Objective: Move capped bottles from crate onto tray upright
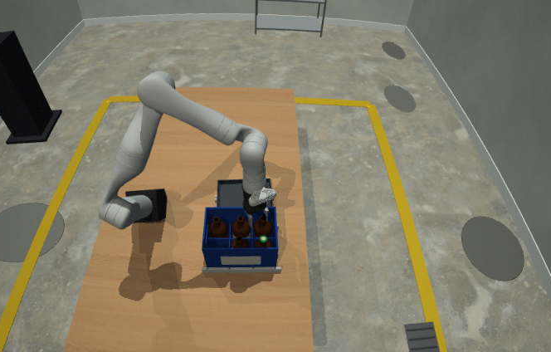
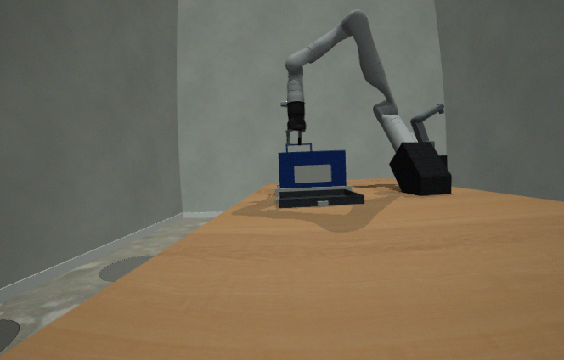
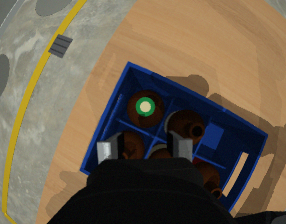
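The brown bottle lies 20 mm ahead of my hand, 40 mm to the right of it and 140 mm below it. From my hand the other things lie so: crate 70 mm behind, 10 mm to the left, 140 mm below; then dark grey tray 50 mm behind, 270 mm to the left, 220 mm below.
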